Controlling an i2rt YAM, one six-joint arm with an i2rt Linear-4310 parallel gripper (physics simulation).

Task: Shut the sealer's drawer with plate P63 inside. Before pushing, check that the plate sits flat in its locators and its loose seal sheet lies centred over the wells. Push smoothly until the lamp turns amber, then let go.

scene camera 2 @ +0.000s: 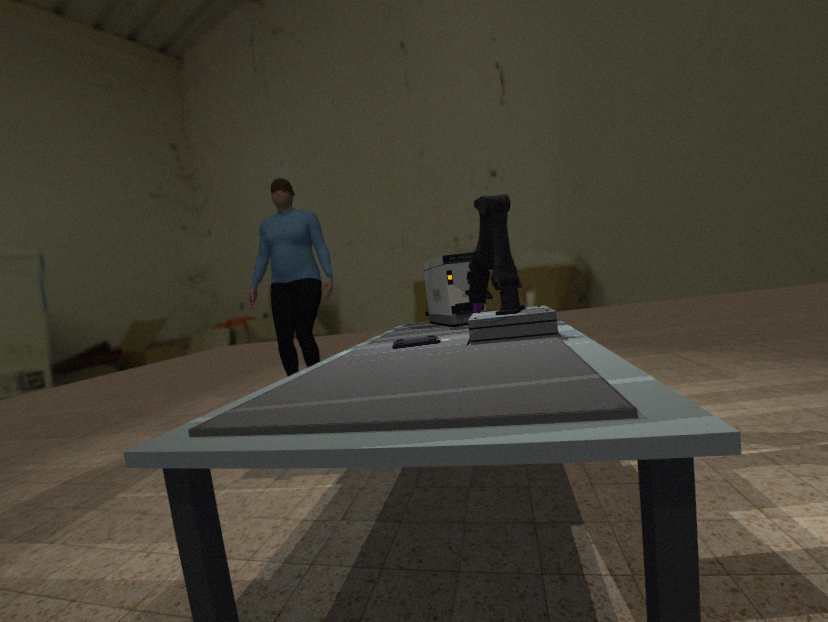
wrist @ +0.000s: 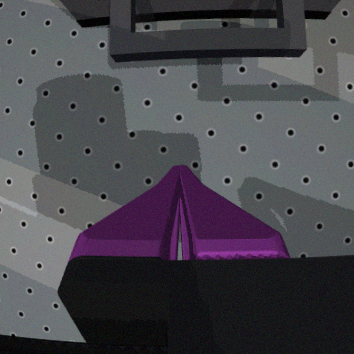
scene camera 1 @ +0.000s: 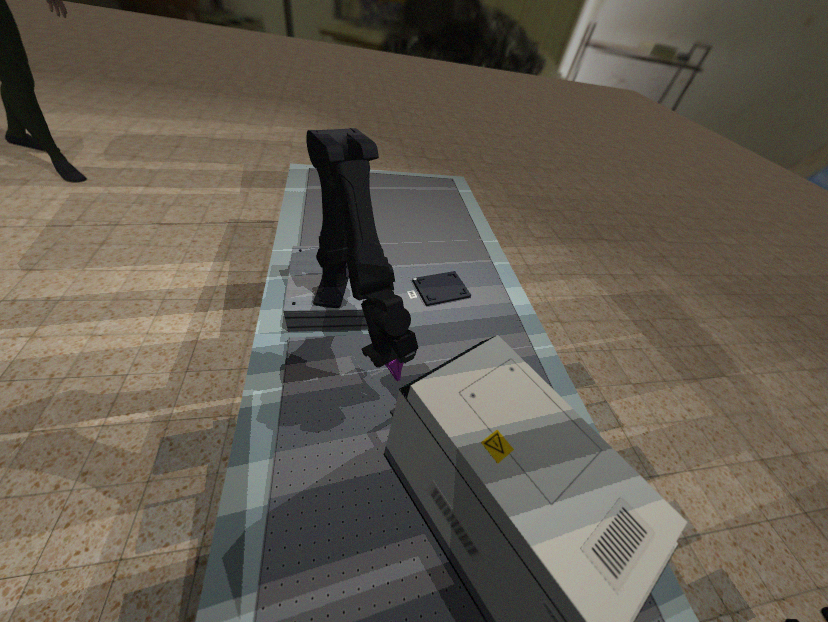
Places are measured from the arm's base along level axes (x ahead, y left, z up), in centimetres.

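Pixels of known places: gripper, between the fingertips: [scene camera 2: 475,312] [wrist: 179,175] [scene camera 1: 397,379]; arm's base, origin of its link: [scene camera 2: 511,311] [scene camera 1: 334,281].
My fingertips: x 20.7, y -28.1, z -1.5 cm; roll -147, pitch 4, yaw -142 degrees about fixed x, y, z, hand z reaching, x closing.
For each thing: its top centre in the pictures, then the offset to it from my fingertips. "pt": a spot on its surface instead.
- sealer, centre of its top: [scene camera 1: 538,448] [scene camera 2: 448,257] dy -23.2, dx +16.8, dz +27.5 cm
- dark drawer handle, a spot on its surface: [wrist: 210,45] pt dy -5.6, dx +2.5, dz +1.0 cm
- black plate-sized nest, centre of its top: [scene camera 1: 442,285] [scene camera 2: 415,338] dy +39.5, dx +11.9, dz -4.2 cm
The sealer [scene camera 1: 461,418] [scene camera 2: 438,294] is a pale box with a yellow warning sticker on top. Its lamp [scene camera 2: 449,276] glows amber in scene camera 2. The dark drawer handle [wrist: 210,45] crosses the top of the wrist view. My gripper [scene camera 1: 396,371] [scene camera 2: 477,307] [wrist: 179,175] is shut and empty, its purple fingertips together. It is in front of the sealer's front face, and in the wrist view perforated surface shows between the fingertips and the handle. Plate P63, its seal sheet and the drawer's inside do not show.
A black plate-sized nest [scene camera 1: 441,287] [scene camera 2: 416,342] with corner marks lies on the bench [scene camera 1: 242,461] [scene camera 2: 428,456]. The arm stands on a grey block [scene camera 1: 324,320] [scene camera 2: 512,328]. A person in blue [scene camera 2: 289,244] stands left of the bench in scene camera 2.
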